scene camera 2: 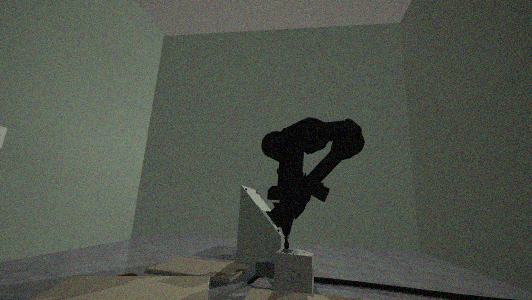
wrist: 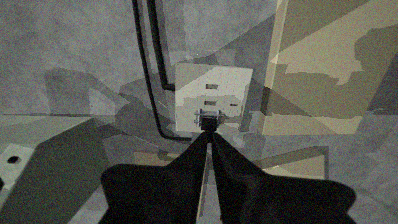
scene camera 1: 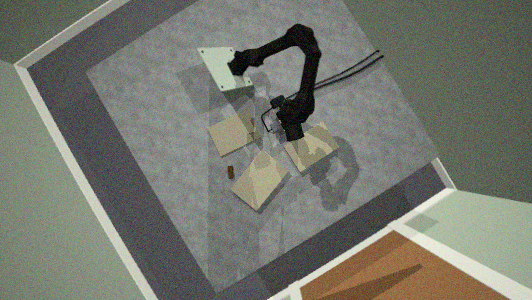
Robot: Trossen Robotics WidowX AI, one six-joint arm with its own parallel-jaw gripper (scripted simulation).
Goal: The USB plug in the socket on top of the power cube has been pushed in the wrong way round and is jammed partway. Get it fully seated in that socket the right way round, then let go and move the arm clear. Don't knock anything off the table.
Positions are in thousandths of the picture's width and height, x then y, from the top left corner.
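Note:
There's the gripper (scene camera 2: 539, 785) for you, and you get the gripper (wrist: 526, 609) from the wrist as well.

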